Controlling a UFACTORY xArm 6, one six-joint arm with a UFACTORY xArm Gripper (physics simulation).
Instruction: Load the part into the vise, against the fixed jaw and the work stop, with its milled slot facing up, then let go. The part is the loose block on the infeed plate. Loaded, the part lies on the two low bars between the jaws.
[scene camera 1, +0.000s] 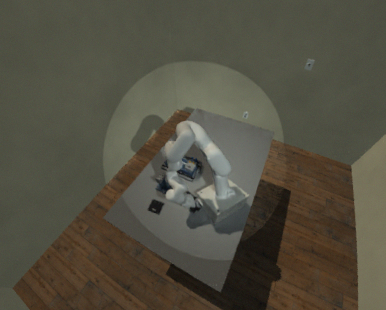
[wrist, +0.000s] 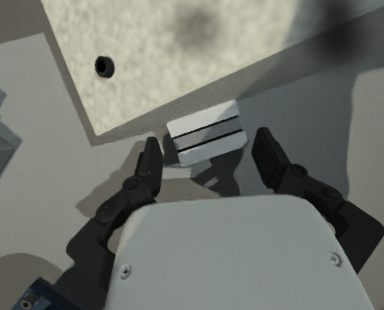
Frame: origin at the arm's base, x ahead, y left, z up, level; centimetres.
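Seen in the pictures: gripper, fingertip midpoint: (scene camera 1: 197, 203) (wrist: 206, 144); arm's base, link origin: (scene camera 1: 222, 192).
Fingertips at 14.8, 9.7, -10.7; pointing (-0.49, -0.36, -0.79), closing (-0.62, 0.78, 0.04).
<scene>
Pixels of each thing's top centre, then the offset from my fingertips to it, as dx, dy, dz. "*": a spot on its surface instead. Level surfaces: height alone.
- pale block, top centre: (wrist: 208, 134) -0.8, -0.5, +0.9
- second dark blue device, surface spot: (scene camera 1: 162, 185) * +29.7, -2.2, +3.5
- blue corner, surface spot: (wrist: 42, 295) * +25.8, -6.0, -1.2
- small black plate, top centre: (scene camera 1: 155, 206) +27.9, +13.1, -1.3
- grey table, surface height: dz -2.2
The part, a pale block (wrist: 204, 121) with a grey milled slot edged by two dark lines, lies close beside the robot's base box in the wrist view. Its slot faces up toward the camera. My gripper (wrist: 206, 144) (scene camera 1: 196, 206) is open, its black fingers apart, with the block in view between and slightly beyond the fingertips and nothing gripped. In the scene view the block cannot be made out near the gripper. A blue device (scene camera 1: 190, 169), perhaps the vise, stands beyond the arm; its jaws, bars and work stop are too small to tell.
The pale base box (wrist: 160, 55) (scene camera 1: 212, 200) stands right beside the block. A second dark blue device (scene camera 1: 162, 185) stands left of the wrist, and a blue corner (wrist: 42, 295) shows at lower left. A small black plate (scene camera 1: 155, 206) lies on the grey table (scene camera 1: 165, 235).
</scene>
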